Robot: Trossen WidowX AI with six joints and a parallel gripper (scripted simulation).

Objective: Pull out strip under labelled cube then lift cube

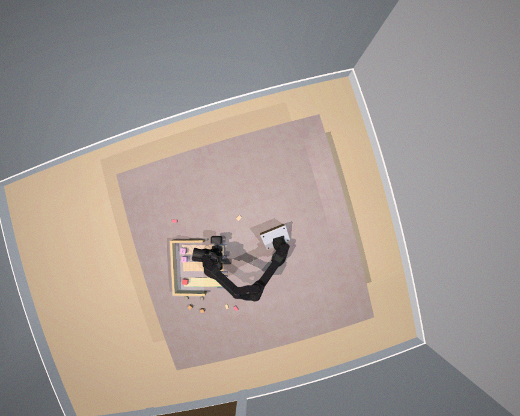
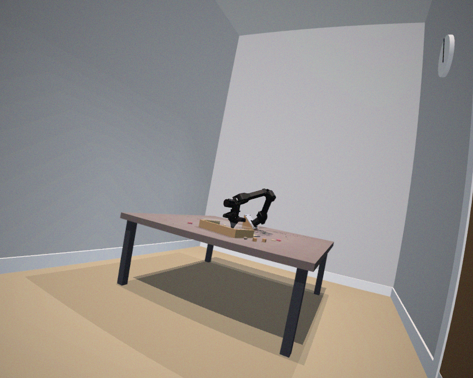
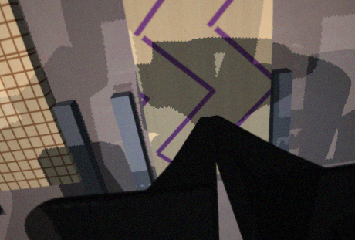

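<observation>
Now: the zigzag strip 9 cm ahead of my gripper tip and 3 cm to the right of it.
</observation>
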